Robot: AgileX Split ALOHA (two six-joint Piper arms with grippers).
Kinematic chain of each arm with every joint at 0, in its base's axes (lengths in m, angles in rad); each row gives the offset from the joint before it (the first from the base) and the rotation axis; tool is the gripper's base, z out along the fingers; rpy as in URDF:
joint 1: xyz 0 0 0.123 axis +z
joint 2: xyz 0 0 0 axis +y
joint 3: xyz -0.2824 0 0.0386 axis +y
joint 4: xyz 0.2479 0 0.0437 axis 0.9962 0 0.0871
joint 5: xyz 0 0 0 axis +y
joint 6: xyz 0.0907 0 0.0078 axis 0.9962 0 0.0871
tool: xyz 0 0 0 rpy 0 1.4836 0
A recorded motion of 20 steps. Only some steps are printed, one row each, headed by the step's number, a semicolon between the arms.
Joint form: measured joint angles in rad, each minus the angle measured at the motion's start. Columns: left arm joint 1, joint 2, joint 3, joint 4, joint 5, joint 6; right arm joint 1, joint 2, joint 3, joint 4, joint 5, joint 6.
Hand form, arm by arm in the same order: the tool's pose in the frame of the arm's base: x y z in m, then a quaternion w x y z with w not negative. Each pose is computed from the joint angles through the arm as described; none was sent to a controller.
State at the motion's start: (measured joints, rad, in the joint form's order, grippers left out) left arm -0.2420 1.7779 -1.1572 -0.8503 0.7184 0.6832; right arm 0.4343 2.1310 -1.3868 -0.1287 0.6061 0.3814
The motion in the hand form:
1: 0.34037 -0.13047 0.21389 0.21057 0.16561 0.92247 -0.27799; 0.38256 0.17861 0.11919 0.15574 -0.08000 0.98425 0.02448
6: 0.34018 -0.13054 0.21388 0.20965 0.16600 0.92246 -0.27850; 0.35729 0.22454 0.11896 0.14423 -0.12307 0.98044 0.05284
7: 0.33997 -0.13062 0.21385 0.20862 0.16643 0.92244 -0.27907; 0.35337 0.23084 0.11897 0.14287 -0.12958 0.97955 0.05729
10: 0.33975 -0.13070 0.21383 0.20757 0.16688 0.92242 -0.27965; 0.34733 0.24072 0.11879 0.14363 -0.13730 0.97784 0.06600
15: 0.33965 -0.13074 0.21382 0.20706 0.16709 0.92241 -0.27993; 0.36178 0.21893 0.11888 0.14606 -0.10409 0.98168 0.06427
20: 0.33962 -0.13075 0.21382 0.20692 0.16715 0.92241 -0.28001; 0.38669 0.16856 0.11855 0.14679 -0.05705 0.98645 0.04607
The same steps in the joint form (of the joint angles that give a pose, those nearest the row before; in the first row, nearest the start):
1: 0.0000 0.0000 0.0000 0.0000 0.0000 0.0000; 0.0168 0.0000 0.0010 0.0123 0.0000 -0.0071
6: 0.0000 0.0000 0.0000 0.0000 0.0023 0.0000; 0.1327 0.0000 0.0010 0.0803 0.0000 -0.0285
7: 0.0000 0.0000 0.0000 0.0000 0.0047 0.0000; 0.1490 0.0000 0.0010 0.0910 -0.0014 -0.0335
10: 0.0000 0.0000 0.0000 0.0000 0.0073 0.0000; 0.1743 0.0000 0.0030 0.1073 -0.0124 -0.0359
15: 0.0000 0.0000 0.0000 0.0000 0.0085 0.0000; 0.1116 0.0000 0.0030 0.1141 -0.0157 -0.0359
20: 0.0000 0.0000 0.0000 0.0000 0.0089 0.0000; -0.0198 0.0000 0.0030 0.1005 -0.0036 -0.0616

